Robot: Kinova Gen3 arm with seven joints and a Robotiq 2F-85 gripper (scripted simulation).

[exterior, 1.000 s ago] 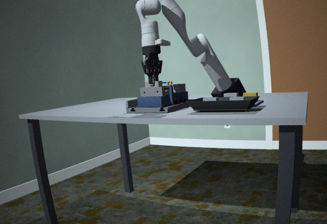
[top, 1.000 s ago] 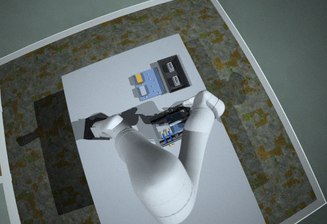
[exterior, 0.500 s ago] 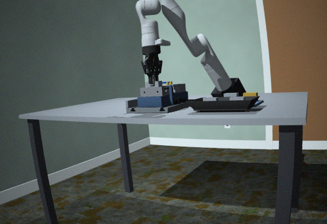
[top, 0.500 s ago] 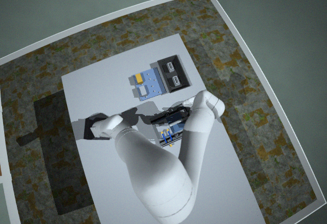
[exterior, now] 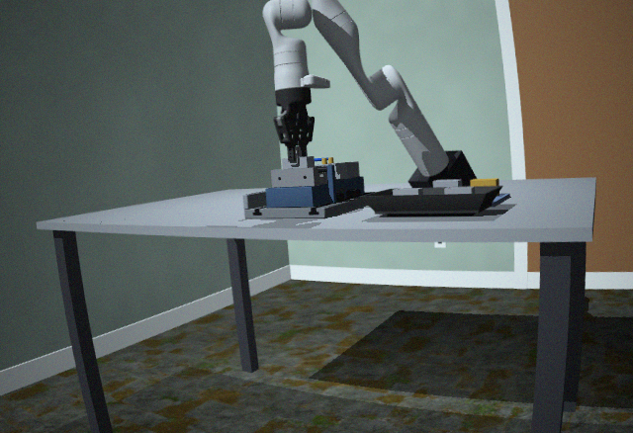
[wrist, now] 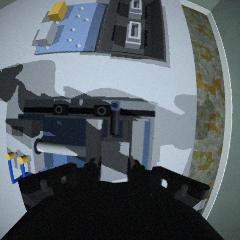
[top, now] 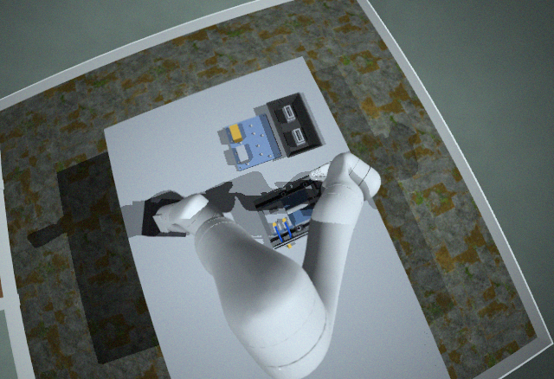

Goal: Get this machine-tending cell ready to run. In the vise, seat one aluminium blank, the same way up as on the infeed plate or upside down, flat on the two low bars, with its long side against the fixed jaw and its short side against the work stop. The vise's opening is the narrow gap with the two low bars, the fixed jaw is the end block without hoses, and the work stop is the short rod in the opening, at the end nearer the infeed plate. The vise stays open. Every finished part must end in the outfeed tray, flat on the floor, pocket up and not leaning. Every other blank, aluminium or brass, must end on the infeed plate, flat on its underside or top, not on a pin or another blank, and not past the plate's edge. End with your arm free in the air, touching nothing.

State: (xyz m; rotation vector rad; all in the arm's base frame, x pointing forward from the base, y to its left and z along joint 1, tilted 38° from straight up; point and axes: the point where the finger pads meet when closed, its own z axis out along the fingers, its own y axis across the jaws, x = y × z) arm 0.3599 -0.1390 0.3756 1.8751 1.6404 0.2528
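The vise lies 8 cm below my hand, 7 cm behind it and 2 cm to the left of it. From my hand the other things lie so: brass blank (39 cm to the left, 10 cm below, 9 cm behind).
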